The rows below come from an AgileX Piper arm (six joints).
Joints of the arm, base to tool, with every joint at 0 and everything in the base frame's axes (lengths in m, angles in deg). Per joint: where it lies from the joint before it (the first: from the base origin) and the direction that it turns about. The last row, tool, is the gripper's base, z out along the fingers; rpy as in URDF.
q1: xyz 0.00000 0.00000 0.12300 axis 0 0 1
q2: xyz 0.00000 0.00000 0.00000 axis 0 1 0
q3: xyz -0.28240 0.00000 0.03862 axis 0 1 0
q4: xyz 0.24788 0.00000 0.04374 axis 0.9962 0 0.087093
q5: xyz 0.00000 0.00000 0.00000 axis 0 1 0
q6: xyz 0.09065 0.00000 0.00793 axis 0.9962 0 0.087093
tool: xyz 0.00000 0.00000 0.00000 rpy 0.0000 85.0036 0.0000
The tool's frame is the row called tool.
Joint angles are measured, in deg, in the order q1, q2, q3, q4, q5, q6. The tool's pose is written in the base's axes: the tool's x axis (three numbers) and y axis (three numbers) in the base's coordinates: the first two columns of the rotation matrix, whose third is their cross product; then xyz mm. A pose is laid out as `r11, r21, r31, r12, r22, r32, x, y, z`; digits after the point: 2 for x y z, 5 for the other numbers.
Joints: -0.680 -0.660 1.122 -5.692 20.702 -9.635
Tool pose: -0.27923, -0.25472, -0.92582, -0.02747, 0.96590, -0.25746, 52.74, -3.82, 174.93
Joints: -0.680 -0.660 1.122 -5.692 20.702 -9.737
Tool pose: -0.27919, -0.25644, -0.92536, -0.02797, 0.96544, -0.25911, 52.74, -3.82, 174.93
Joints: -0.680 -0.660 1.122 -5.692 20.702 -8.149
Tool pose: -0.27985, -0.22958, -0.93219, -0.02022, 0.97218, -0.23336, 52.74, -3.82, 174.93
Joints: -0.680 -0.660 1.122 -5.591 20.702 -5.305
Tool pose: -0.28047, -0.17945, -0.94294, -0.00645, 0.98270, -0.18510, 52.74, -3.76, 174.92
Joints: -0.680 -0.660 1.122 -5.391 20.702 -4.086
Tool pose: -0.28046, -0.15528, -0.94722, -0.00074, 0.98686, -0.16156, 52.75, -3.65, 174.91
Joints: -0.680 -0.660 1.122 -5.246 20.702 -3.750
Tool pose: -0.28040, -0.14716, -0.94854, 0.00071, 0.98815, -0.15351, 52.75, -3.57, 174.91
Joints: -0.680 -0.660 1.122 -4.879 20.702 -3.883
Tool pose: -0.28025, -0.14354, -0.94913, -0.00043, 0.98878, -0.14940, 52.75, -3.36, 174.89
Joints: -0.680 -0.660 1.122 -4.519 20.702 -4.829
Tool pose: -0.28006, -0.15405, -0.94754, -0.00554, 0.98728, -0.15887, 52.76, -3.16, 174.87
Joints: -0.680 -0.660 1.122 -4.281 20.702 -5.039
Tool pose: -0.27994, -0.15384, -0.94761, -0.00688, 0.98737, -0.15826, 52.76, -3.03, 174.86
